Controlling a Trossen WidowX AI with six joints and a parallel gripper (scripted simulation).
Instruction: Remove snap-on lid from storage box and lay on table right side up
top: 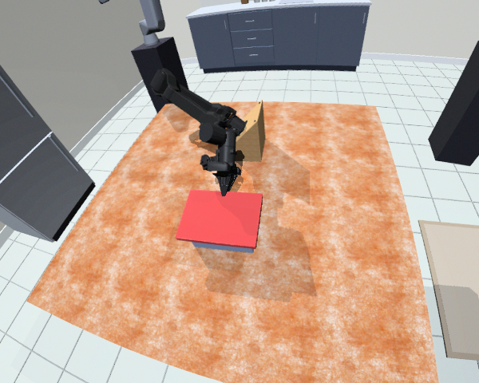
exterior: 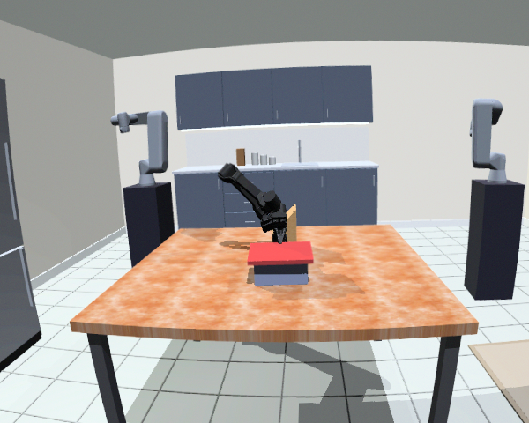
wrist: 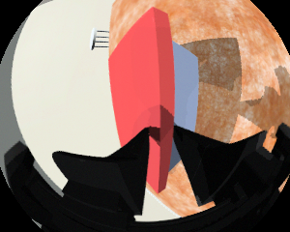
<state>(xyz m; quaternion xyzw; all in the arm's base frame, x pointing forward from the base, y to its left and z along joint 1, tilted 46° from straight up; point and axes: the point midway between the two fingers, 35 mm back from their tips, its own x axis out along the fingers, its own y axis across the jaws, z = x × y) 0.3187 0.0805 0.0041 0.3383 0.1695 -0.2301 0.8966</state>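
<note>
Now: gripper tip 70 mm short of the red lid and 10 mm to the right of it. The rest, counted from my gripper tip: storage box 70 mm ahead, 10 mm to the left, 60 mm below.
</note>
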